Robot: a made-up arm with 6 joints. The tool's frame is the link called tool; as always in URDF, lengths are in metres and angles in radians. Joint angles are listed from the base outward. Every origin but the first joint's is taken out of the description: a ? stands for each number. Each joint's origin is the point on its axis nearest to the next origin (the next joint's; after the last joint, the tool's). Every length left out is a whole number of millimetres.
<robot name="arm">
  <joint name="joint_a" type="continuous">
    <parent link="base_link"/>
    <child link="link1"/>
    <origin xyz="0 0 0.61"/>
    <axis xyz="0 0 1"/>
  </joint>
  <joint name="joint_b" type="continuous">
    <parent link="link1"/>
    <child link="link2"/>
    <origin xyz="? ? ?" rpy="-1.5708 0 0"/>
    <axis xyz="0 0 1"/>
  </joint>
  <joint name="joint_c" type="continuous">
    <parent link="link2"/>
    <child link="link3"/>
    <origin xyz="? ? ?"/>
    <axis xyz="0 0 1"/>
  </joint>
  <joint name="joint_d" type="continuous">
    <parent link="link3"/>
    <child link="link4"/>
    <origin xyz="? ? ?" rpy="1.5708 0 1.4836"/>
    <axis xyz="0 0 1"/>
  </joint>
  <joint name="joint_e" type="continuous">
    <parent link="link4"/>
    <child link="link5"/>
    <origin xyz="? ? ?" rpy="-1.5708 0 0"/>
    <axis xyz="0 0 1"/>
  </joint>
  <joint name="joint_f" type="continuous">
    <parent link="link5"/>
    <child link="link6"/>
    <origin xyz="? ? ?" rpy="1.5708 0 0"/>
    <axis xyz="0 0 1"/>
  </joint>
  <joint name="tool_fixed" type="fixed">
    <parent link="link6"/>
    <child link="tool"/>
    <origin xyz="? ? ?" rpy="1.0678 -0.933 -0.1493"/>
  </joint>
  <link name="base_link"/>
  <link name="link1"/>
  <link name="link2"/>
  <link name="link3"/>
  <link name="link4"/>
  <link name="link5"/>
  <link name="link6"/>
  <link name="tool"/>
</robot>
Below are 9 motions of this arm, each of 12 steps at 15 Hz.
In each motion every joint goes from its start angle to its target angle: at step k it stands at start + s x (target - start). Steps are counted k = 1, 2, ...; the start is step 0. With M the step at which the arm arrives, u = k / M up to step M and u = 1 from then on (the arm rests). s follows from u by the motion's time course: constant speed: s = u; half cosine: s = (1 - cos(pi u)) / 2; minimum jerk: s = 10 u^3 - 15 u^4 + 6 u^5.
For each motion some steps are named. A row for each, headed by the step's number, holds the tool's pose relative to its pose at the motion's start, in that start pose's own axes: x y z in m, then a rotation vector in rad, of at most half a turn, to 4 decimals.
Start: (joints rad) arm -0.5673 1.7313 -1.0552 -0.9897 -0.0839 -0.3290
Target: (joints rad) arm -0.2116 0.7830 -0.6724 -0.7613 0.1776 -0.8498
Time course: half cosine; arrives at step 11
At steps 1, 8, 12:
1: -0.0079 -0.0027 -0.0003 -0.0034 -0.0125 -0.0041
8: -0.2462 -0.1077 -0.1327 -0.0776 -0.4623 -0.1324
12: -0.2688 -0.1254 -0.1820 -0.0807 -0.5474 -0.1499

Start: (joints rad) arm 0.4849 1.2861 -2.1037 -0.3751 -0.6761 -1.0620
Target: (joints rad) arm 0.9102 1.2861 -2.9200 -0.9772 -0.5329 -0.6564
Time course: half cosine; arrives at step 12
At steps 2, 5, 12:
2: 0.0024 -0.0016 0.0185 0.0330 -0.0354 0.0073
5: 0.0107 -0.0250 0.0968 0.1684 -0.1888 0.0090
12: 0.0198 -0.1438 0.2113 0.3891 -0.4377 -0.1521

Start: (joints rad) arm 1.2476 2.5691 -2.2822 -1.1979 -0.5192 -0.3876
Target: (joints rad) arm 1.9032 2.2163 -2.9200 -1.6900 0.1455 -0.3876
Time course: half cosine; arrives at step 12
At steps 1, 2, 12:
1: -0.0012 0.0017 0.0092 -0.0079 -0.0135 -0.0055
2: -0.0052 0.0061 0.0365 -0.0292 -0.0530 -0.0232
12: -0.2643 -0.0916 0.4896 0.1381 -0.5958 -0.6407

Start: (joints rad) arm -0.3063 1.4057 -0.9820 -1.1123 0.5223 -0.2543
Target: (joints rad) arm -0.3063 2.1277 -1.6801 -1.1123 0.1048 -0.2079
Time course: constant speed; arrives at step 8
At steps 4, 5, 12:
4: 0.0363 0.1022 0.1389 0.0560 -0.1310 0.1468
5: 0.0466 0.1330 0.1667 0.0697 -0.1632 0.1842
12: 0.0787 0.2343 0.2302 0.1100 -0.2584 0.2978

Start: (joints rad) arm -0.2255 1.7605 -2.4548 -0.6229 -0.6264 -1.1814
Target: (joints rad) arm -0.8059 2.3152 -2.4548 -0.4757 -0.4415 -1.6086
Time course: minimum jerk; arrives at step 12
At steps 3, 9, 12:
3: -0.0092 0.0136 -0.0553 -0.1084 0.0334 0.0100
9: -0.1382 -0.0933 -0.4874 -0.9306 0.3301 0.0933
12: -0.1637 -0.1324 -0.5348 -1.0333 0.3771 0.1066

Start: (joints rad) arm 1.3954 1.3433 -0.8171 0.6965 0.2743 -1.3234
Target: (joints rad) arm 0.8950 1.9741 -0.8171 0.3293 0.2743 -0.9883
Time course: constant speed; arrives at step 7
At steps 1, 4, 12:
1: 0.0391 -0.0074 0.0115 0.0359 0.0959 -0.0726
4: 0.1566 -0.0521 0.0228 0.1537 0.3966 -0.2560
12: 0.2636 -0.1175 -0.0060 0.2806 0.7119 -0.3824

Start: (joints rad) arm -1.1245 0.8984 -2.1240 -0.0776 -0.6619 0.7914
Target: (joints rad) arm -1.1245 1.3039 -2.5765 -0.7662 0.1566 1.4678
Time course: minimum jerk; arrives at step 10
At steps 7, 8, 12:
7: 0.1100 -0.2254 0.0346 0.2228 -0.0406 -0.6012
8: 0.1126 -0.2533 0.0442 0.2555 -0.0961 -0.6538
12: 0.1130 -0.2682 0.0499 0.2734 -0.1307 -0.6790

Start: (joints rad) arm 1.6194 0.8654 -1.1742 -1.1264 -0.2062 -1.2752
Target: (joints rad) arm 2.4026 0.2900 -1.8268 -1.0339 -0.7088 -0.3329
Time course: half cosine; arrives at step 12
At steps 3, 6, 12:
3: -0.0038 -0.0818 0.0259 0.2981 -0.0599 -0.1190
6: -0.0629 -0.2960 -0.0058 1.0286 -0.2679 -0.3305
12: -0.2138 -0.4785 -0.2896 1.9472 -0.7406 -0.5608

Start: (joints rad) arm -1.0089 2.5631 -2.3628 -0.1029 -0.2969 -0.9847
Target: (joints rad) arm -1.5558 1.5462 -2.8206 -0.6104 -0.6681 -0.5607
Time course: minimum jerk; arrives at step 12
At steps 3, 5, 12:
3: -0.0103 -0.0601 0.0969 0.0900 -0.1617 -0.0545
5: -0.0986 -0.2077 0.2952 0.2469 -0.5630 -0.1750
12: -0.6410 -0.4103 0.5159 0.2053 -1.7112 -0.4050

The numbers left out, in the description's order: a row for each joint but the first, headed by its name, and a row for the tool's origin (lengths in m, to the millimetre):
joint_b: -0.02 -0.01 0
joint_c: -0.44 -0.05 0
joint_d: 0.212 -0.008 0
joint_e: -0.022 0 0
joint_f: 0.006 -0.172 0
tool: -0.021 0.02 0

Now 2 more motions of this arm.
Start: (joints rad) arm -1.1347 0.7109 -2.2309 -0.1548 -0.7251 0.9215
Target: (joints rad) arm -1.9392 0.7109 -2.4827 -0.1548 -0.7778 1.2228
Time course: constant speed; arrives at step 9
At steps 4, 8, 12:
4: 0.0588 0.0082 -0.1661 -0.2572 0.1724 -0.0130
8: 0.1016 -0.0511 -0.3403 -0.4917 0.3915 -0.0712
12: 0.1084 -0.0765 -0.3820 -0.5458 0.4519 -0.0943

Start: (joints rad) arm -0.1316 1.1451 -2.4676 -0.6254 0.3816 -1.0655
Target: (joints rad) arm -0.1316 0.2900 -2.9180 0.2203 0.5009 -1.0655
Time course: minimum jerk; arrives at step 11
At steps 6, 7, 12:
6: -0.1832 -0.4087 0.1483 0.8125 -0.2392 0.0517
7: -0.2627 -0.5167 0.1447 1.0027 -0.3612 0.1023
12: -0.4102 -0.6728 0.0954 1.2637 -0.6117 0.2076

